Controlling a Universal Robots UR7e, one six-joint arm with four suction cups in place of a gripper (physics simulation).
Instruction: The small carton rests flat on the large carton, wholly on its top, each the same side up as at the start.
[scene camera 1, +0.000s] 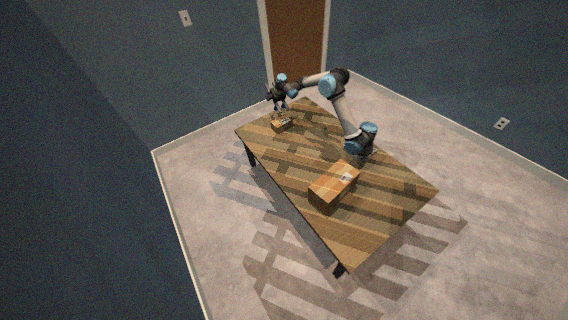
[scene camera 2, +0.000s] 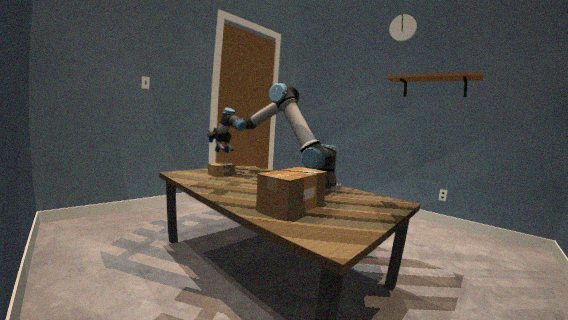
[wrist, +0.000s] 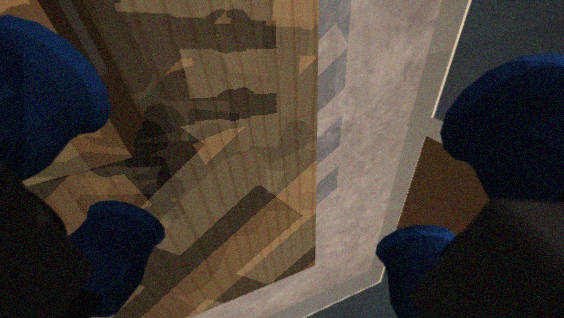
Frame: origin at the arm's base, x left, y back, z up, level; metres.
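Where they show: hand, tool point: (wrist: 272, 184).
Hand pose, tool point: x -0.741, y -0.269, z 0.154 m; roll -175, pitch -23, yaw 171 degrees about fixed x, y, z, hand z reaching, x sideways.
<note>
Things, the pixels of their centre, and the offset from my tool point. Level surfaces: height alone.
- small carton, body centre: (scene camera 2: 221, 169) (scene camera 1: 281, 124) dx +0.131, dy -0.048, dz -0.142 m
- large carton, body centre: (scene camera 2: 293, 189) (scene camera 1: 333, 186) dx +0.869, dy -0.157, dz -0.103 m
- wooden table, surface height: dz -0.179 m
The small carton (scene camera 1: 281, 125) (scene camera 2: 221, 170) is brown with a pale label on top and lies flat on the table's far left part. In the wrist view, part of the small carton (wrist: 120, 116) shows at the left, partly hidden behind the blue cups. The large carton (scene camera 1: 330, 186) (scene camera 2: 281, 196) is brown, with pale labels on its top and side. It stands on the near part of the table, well apart from the small carton, with its top bare. My gripper (scene camera 1: 281, 107) (scene camera 2: 224, 148) (wrist: 270, 165) has its cups above the small carton, with a visible gap; it is open and carries nothing.
The wooden table (scene camera 1: 387, 220) (scene camera 2: 350, 235) bears both cartons and the arm's base (scene camera 1: 361, 142) (scene camera 2: 322, 162), which stands close behind the large carton. A brown door (scene camera 1: 294, 40) (scene camera 2: 246, 90) is in the wall behind the gripper. A wall shelf (scene camera 2: 435, 77) hangs at the right.
</note>
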